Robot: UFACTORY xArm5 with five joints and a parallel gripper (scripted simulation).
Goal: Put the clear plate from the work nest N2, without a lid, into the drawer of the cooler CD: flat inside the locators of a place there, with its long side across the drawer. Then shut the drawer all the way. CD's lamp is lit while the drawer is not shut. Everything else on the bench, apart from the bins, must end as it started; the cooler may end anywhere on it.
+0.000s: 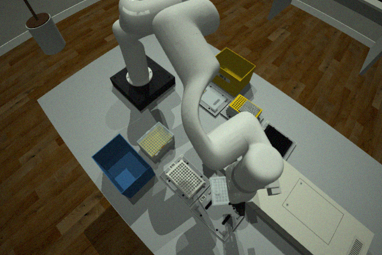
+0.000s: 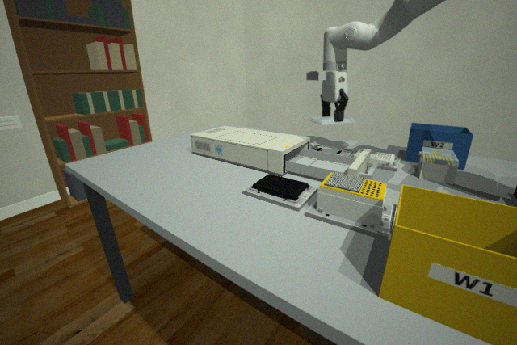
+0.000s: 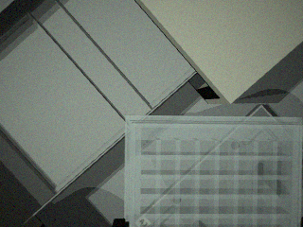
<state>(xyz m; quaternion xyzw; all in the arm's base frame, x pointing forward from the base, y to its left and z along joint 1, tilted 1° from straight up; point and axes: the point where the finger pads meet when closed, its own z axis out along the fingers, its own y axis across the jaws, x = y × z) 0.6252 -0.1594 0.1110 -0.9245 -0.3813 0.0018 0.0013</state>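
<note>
Now: the drawer 1 cm behind my hand, 14 cm to the left of it and 12 cm below it. Also, from my hand: cooler CD: 14 cm ahead, 13 cm to the left, 12 cm below; clear plate: 1 cm below; white plate: 15 cm behind, 5 cm to the right, 14 cm below.
</note>
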